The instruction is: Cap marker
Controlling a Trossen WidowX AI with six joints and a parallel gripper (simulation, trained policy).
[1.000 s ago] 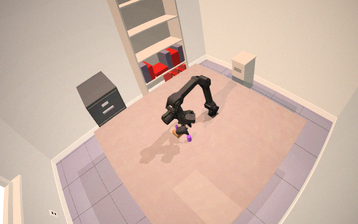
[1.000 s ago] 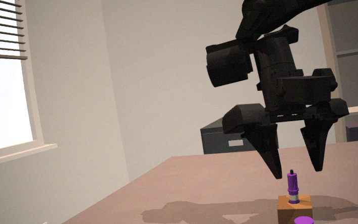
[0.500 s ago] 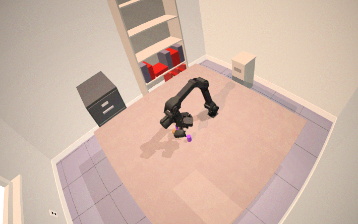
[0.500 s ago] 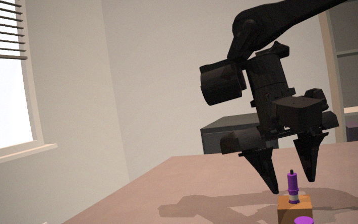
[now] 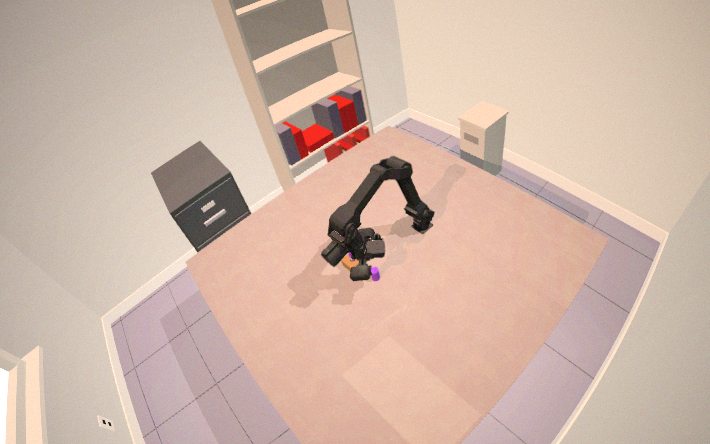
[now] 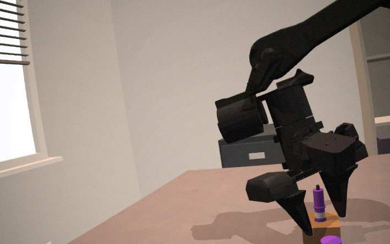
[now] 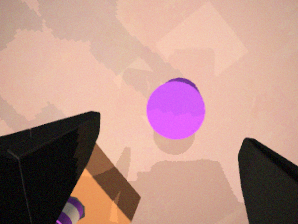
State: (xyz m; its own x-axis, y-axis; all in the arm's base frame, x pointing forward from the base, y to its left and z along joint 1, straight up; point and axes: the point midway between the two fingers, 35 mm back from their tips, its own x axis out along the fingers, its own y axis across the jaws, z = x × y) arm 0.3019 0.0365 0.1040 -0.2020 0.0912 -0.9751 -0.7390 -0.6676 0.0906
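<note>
Now: gripper tip 5 cm above the purple cap. From my gripper tip the other things lie so: orange holder block: 1 cm ahead, 10 cm to the right, 5 cm below.
</note>
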